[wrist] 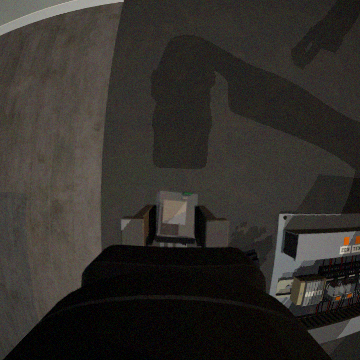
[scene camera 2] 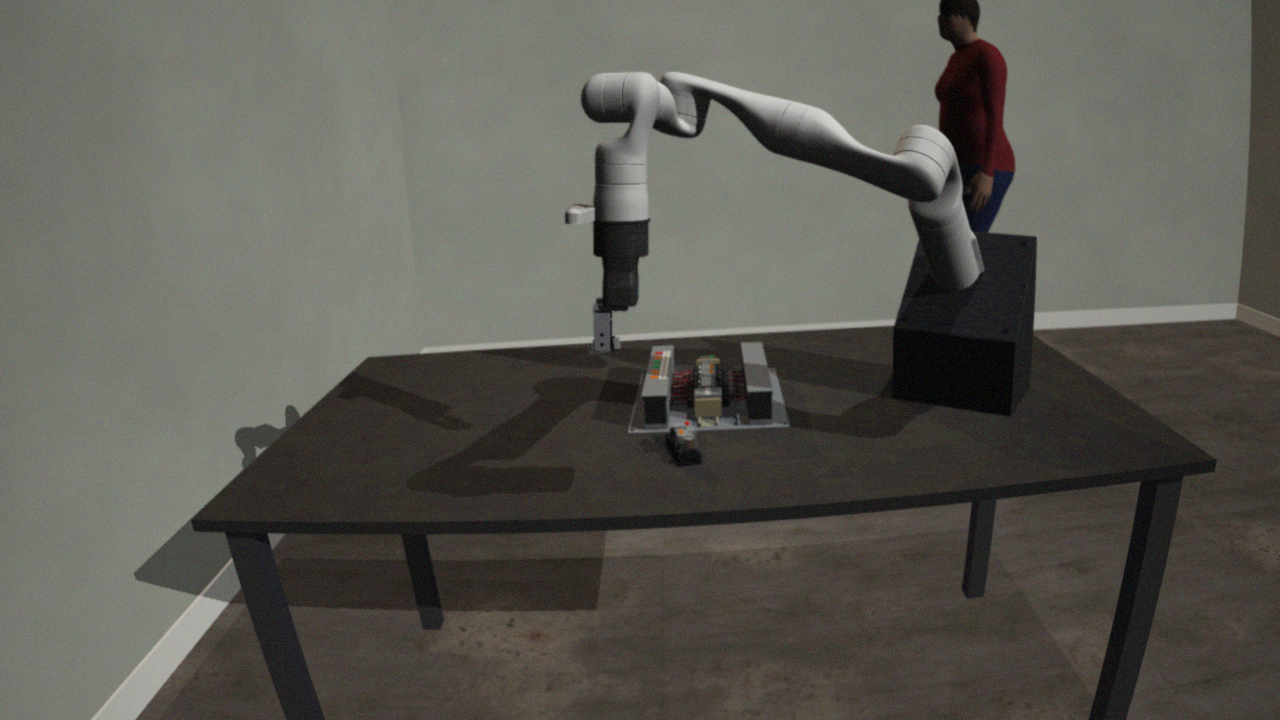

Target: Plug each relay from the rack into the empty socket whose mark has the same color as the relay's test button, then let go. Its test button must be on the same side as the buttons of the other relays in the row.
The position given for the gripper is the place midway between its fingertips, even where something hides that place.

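A panel plate point(scene camera 2: 679, 413) is visible. So is the gripper point(scene camera 2: 603, 347), which the wrist view also shows, the gripper point(wrist: 174, 218).
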